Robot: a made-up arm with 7 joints.
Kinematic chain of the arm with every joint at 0, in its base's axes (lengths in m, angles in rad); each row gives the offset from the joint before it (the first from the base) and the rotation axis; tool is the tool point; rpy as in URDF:
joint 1: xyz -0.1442 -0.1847 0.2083 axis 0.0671 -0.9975 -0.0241
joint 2: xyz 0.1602 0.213 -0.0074 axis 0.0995 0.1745 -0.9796
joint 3: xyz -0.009 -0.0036 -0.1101 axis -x
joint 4: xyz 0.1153 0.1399 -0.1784 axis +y
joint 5: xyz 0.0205 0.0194 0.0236 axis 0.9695 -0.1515 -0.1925
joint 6: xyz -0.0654 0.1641 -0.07 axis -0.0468 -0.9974 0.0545
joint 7: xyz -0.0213 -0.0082 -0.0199 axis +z
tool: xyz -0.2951 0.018 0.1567 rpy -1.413 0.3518 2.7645
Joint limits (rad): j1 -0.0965..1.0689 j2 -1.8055..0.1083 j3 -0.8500..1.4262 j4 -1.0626..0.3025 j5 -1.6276..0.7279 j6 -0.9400..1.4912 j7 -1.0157..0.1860
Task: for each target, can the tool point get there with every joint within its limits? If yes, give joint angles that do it. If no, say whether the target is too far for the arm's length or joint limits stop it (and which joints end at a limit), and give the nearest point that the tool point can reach.
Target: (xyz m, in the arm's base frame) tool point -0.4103 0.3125 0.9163
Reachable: no: joint limits stop it (at a limit: joint 1, joint 2, joint 3, joint 4, joint 6, joint 7) | nearest point -0.2528 0.2739 0.7245 | short by 0.251 m
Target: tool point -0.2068 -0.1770 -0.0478
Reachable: yes | joints 0.5230 -1.4844 -0.4551 -0.1226 0.0274 -0.0178 -0.0021
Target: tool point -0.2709 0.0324 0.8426
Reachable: no: joint limits stop it (at a limit: joint 1, joint 2, joint 3, joint 4, joint 6, joint 7) | nearest point -0.2200 0.0718 0.7267 | short by 0.133 m
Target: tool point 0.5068 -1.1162 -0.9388
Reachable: no: too far | nearest point 0.2407 -0.4817 -0.4216 | short by 0.861 m
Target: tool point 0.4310 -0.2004 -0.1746
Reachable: yes | joints 0.1319 -1.5635 1.1036 -0.3478 -0.7514 0.2946 -0.1240
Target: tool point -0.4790 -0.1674 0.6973
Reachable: no: joint limits stop it (at a limit: joint 1, joint 3, joint 4, joint 5, joint 7) | nearest point -0.3952 -0.1093 0.4643 | short by 0.254 m
